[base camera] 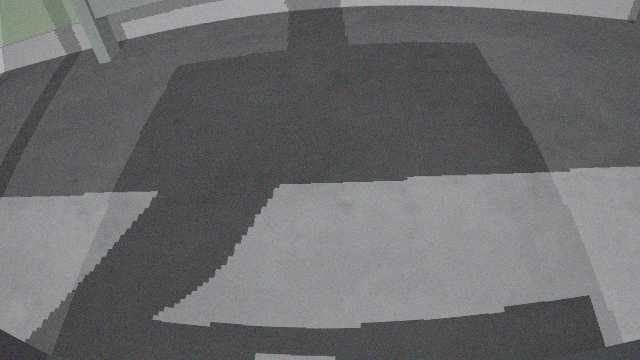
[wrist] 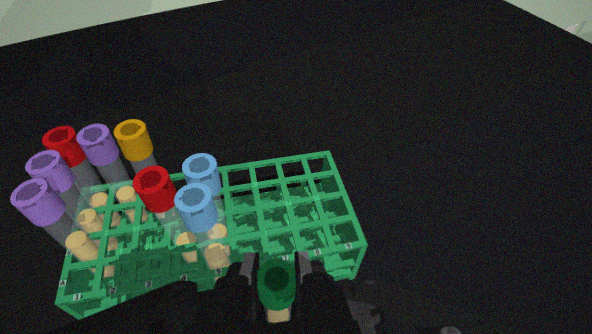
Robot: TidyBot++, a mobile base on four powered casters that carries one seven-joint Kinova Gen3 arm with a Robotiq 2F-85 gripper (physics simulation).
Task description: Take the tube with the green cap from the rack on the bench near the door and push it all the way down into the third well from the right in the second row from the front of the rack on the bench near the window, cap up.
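Places are measured from the arm's base along level axes (x right, y ahead, z up), in millimetres.
Pixels of known places: gripper, fingertip midpoint: [wrist: 277, 270].
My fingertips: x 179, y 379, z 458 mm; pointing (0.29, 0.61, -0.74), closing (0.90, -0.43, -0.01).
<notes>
Behind a point stands the place of what it marks.
My gripper [wrist: 277, 270] {x 179, y 379, z 459 mm} is shut on the green-capped tube [wrist: 276, 286] {x 173, y 365, z 476 mm} in the wrist view, at the bottom middle. The cap faces up towards the camera, and a small tan part shows below it. The green rack [wrist: 364, 245] {x 245, y 382, z 422 mm} stands on a black bench top, with column numbers along its front edge. The tube is at the rack's front side, near columns 6 and 7; its lower end is hidden, so its height over the rack is unclear. The third well from the right in the second row [wrist: 276, 218] {x 214, y 457, z 374 mm} looks empty. The gripper does not show in the base view.
In the rack's left and middle wells stand tubes with purple [wrist: 39, 201] {x 80, y 457, z 483 mm}, red [wrist: 155, 189] {x 138, y 437, z 484 mm}, orange [wrist: 133, 140] {x 133, y 481, z 483 mm} and light blue [wrist: 196, 207] {x 154, y 416, z 485 mm} caps. The black bench top [wrist: 440, 150] {x 417, y 458, z 365 mm} extends behind and right. The base view shows grey floor [base camera: 350, 115] {x 11, y 541, z -397 mm} and a pale post [base camera: 95, 37] {x -589, y 875, z -320 mm}.
</notes>
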